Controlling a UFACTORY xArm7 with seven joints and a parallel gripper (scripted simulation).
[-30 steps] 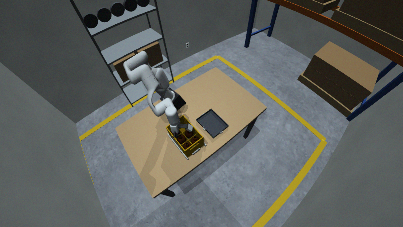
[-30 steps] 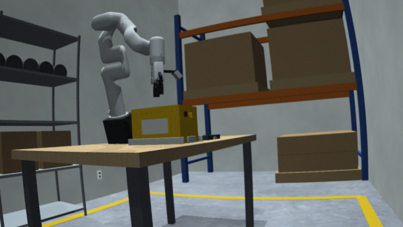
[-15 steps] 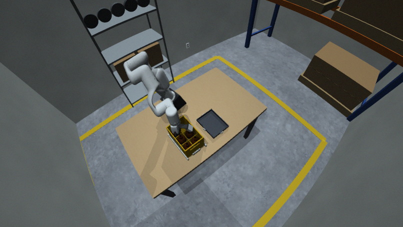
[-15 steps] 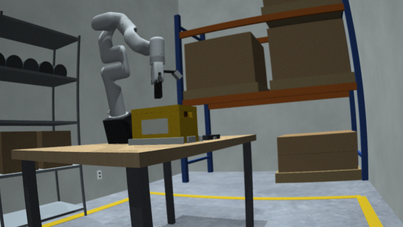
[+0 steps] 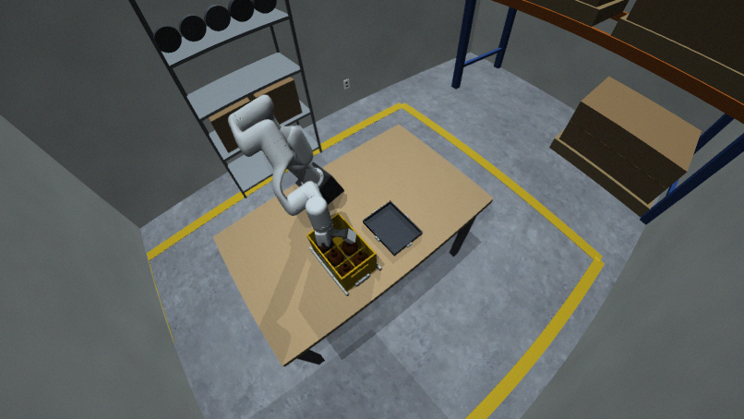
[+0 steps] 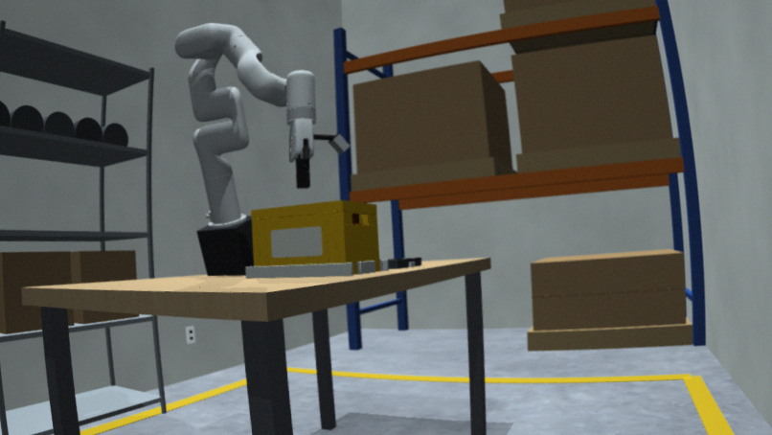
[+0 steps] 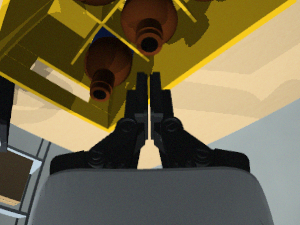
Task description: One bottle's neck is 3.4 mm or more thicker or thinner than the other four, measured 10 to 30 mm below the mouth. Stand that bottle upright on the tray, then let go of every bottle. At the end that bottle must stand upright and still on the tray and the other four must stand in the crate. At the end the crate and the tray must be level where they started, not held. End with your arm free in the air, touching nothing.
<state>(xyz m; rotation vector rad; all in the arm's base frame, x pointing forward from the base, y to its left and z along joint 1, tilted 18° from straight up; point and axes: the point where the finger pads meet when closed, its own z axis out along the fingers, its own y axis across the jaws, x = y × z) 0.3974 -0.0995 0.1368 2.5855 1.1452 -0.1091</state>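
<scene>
My gripper is now 40 mm to the right of the crate and 160 mm above it. Also, from my hand: tray 340 mm to the left, 230 mm below; bottle 90 mm ahead, 90 mm to the left, 160 mm below.
</scene>
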